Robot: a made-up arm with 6 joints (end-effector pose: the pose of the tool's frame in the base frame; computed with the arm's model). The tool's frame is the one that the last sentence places.
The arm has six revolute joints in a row. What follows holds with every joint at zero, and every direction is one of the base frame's. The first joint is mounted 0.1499 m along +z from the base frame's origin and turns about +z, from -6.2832 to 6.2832 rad. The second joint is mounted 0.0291 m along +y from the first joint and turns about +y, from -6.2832 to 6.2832 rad. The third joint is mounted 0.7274 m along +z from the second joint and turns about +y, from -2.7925 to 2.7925 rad. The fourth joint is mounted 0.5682 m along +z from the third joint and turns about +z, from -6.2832 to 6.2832 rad. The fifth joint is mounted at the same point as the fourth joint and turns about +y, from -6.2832 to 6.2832 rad. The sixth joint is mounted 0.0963 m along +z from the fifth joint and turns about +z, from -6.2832 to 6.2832 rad. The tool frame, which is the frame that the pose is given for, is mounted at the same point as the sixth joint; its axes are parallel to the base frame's.
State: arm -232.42 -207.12 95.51 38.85 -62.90 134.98
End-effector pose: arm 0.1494 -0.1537 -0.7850 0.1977 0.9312 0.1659 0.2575
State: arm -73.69 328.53 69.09 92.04 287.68 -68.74
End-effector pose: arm -0.0636 -0.0056 1.2415 0.5797 -0.2323 -0.4945 0.6045
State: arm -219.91 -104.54 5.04 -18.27 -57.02 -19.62
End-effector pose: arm 0.9650 -0.8781 -0.2108 0.9617 -0.1137 0.1009 0.2282
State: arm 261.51 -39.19 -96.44 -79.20 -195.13 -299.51
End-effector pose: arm 0.1218 0.7860 0.3772 0.2489 -0.2755 0.2805 0.8851
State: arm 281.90 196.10 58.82 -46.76 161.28 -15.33
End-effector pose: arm -0.1313 0.6548 -0.6526 0.4722 0.2184 -0.4032 0.7528
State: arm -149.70 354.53 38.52 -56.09 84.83 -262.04
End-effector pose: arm -0.2760 -0.1028 1.3283 0.5137 -0.5914 -0.5793 0.2252
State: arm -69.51 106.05 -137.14 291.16 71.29 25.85
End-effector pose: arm 0.0939 -0.4110 0.4788 0.5062 -0.1348 -0.6169 0.5874
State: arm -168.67 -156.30 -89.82 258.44 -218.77 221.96
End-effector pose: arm -0.1661 -0.0027 -0.7047 0.3090 0.4351 0.8457 0.0069
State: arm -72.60 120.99 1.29 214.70 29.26 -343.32
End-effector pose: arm 0.3597 -1.1402 -0.5402 0.2896 -0.6922 0.6146 0.2432
